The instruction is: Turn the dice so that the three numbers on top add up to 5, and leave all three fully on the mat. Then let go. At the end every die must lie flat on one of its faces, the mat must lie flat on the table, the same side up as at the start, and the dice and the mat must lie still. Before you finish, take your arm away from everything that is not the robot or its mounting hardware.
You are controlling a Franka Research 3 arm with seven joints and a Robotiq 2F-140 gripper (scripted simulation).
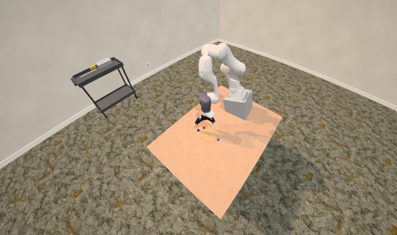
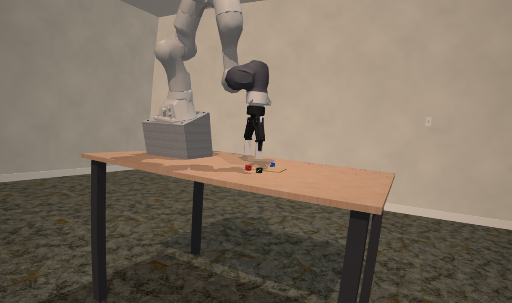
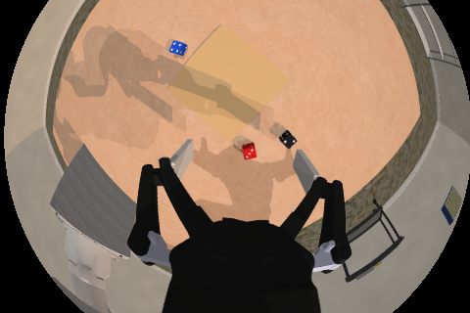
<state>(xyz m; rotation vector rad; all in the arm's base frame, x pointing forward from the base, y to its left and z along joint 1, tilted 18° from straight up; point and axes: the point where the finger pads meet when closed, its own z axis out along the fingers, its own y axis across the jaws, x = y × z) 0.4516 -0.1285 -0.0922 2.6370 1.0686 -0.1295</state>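
The red die is 10 mm behind my hand, 20 mm to the right of it and 50 mm below it. From my hand the other things lie so: blue die (20 mm ahead, 180 mm to the left, 50 mm below); black die (60 mm ahead, 40 mm to the right, 50 mm below); tan mat (40 mm ahead, 90 mm to the left, 60 mm below).
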